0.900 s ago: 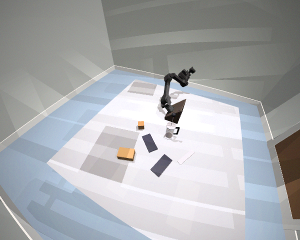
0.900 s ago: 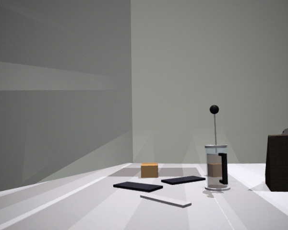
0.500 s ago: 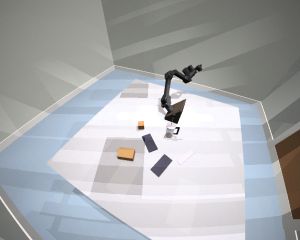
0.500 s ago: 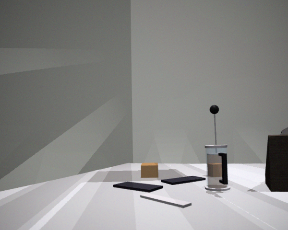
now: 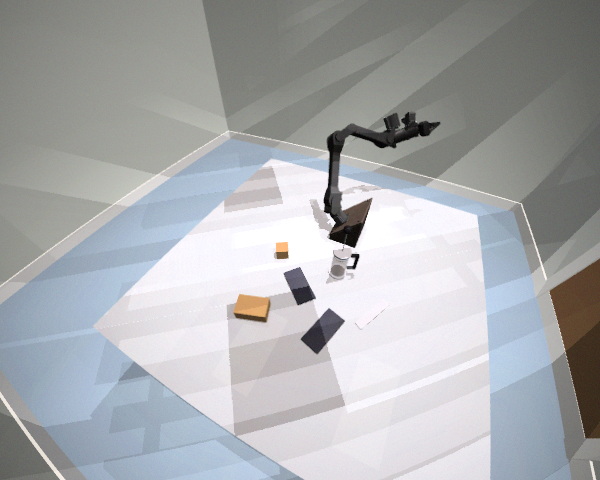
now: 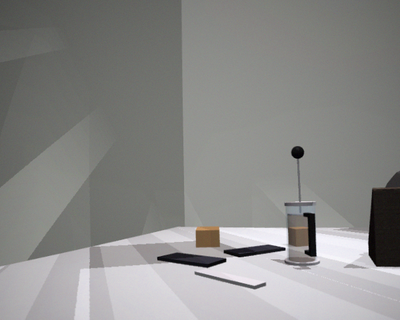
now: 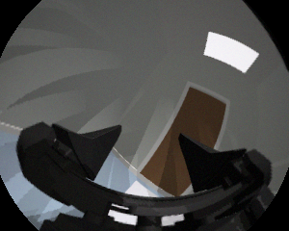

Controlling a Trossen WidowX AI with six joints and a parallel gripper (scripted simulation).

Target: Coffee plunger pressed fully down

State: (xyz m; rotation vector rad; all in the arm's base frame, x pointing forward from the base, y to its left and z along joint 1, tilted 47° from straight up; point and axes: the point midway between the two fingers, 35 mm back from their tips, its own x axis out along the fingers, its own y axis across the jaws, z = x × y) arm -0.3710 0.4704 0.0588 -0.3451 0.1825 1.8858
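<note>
Right now the glass coffee press is 66 cm ahead of my gripper tip, 28 cm below it and 27 cm to the right of it. The rest, counted from my gripper tip: small orange block: 65 cm ahead, 52 cm to the right, 37 cm below.
</note>
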